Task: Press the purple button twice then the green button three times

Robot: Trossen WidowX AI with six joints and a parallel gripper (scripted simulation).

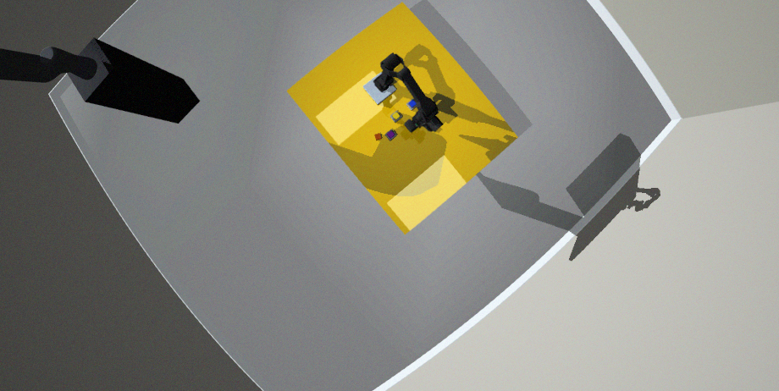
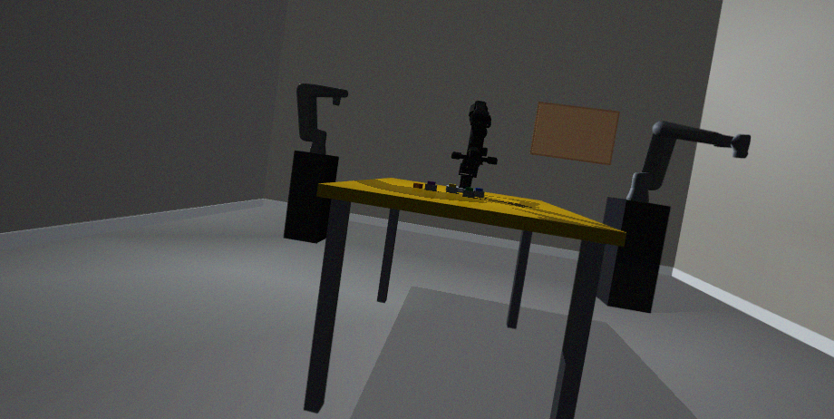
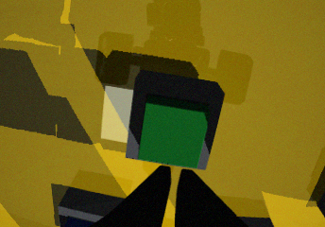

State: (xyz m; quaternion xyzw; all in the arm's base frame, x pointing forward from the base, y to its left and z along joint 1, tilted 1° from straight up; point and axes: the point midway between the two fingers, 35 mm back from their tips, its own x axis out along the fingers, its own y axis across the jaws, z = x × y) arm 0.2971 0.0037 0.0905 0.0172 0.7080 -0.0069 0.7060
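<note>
The green button is 4 cm below my gripper tip. The rest, counted from my gripper tip: blue button: 10 cm behind, 5 cm to the left, 4 cm below; then orange block: 22 cm to the right, 9 cm behind, 7 cm below; then purple button: 16 cm to the right, 5 cm behind, 4 cm below.
</note>
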